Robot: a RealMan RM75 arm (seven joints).
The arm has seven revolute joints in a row. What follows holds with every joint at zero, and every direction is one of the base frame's.
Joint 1 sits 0.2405 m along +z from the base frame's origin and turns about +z.
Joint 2 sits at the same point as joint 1 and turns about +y.
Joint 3 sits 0.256 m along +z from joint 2 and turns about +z.
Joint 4 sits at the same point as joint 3 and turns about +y.
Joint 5 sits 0.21 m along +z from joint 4 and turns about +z.
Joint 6 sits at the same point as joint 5 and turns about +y.
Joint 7 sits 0.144 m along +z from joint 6 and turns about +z.
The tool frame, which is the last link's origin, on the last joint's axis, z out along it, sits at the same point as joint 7; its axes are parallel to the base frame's.
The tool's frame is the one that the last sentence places.
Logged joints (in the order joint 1, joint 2, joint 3, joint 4, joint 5, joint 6, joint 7), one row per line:
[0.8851 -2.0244 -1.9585 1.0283 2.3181 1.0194 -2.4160]
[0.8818 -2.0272 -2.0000 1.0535 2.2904 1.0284 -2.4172]
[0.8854 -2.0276 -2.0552 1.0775 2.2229 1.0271 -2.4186]
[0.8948 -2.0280 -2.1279 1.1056 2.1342 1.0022 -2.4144]
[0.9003 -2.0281 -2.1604 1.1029 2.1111 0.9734 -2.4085]
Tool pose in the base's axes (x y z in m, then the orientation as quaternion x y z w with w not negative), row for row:
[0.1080 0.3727 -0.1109 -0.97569 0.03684 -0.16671 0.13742]
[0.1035 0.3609 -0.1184 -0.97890 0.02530 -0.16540 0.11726]
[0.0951 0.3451 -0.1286 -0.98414 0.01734 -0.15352 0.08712]
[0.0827 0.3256 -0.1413 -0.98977 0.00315 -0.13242 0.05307]
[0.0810 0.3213 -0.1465 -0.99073 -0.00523 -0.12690 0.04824]
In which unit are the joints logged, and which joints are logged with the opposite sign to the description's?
The joints are logged in radians. Opposite sign: joint 2, joint 4, joint 5, joint 6, joint 7.
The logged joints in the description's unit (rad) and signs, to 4 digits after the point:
[0.8851 2.0244 -1.9585 -1.0283 -2.3181 -1.0194 2.4160]
[0.8818 2.0272 -2.0000 -1.0535 -2.2904 -1.0284 2.4172]
[0.8854 2.0276 -2.0552 -1.0775 -2.2229 -1.0271 2.4186]
[0.8948 2.0280 -2.1279 -1.1056 -2.1342 -1.0022 2.4144]
[0.9003 2.0281 -2.1604 -1.1029 -2.1111 -0.9734 2.4085]

